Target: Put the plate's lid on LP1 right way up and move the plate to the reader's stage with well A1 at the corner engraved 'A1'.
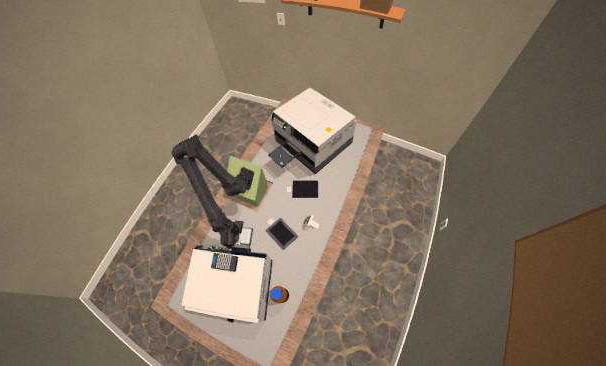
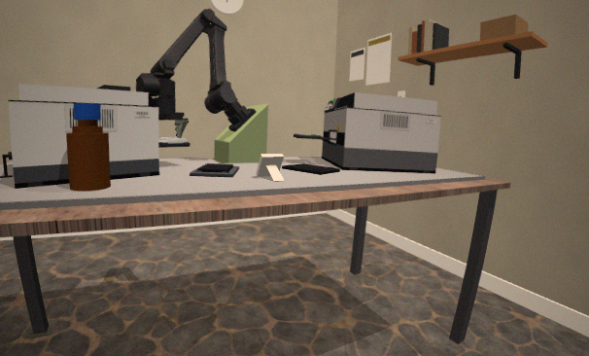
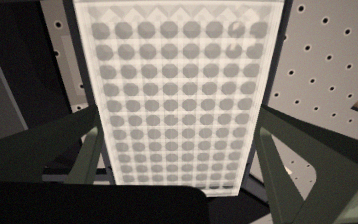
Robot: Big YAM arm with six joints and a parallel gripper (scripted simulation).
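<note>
Now: the dark lid 190 mm ahead of my hand, 140 mm to the left of it and 70 mm below it. Also, from my hand: lidded white well plate (right at my hand); then brown capped bottle (360 mm ahead, 190 mm to the right, 20 mm above); then grey pad (190 mm ahead, 140 mm to the left, 80 mm below).
</note>
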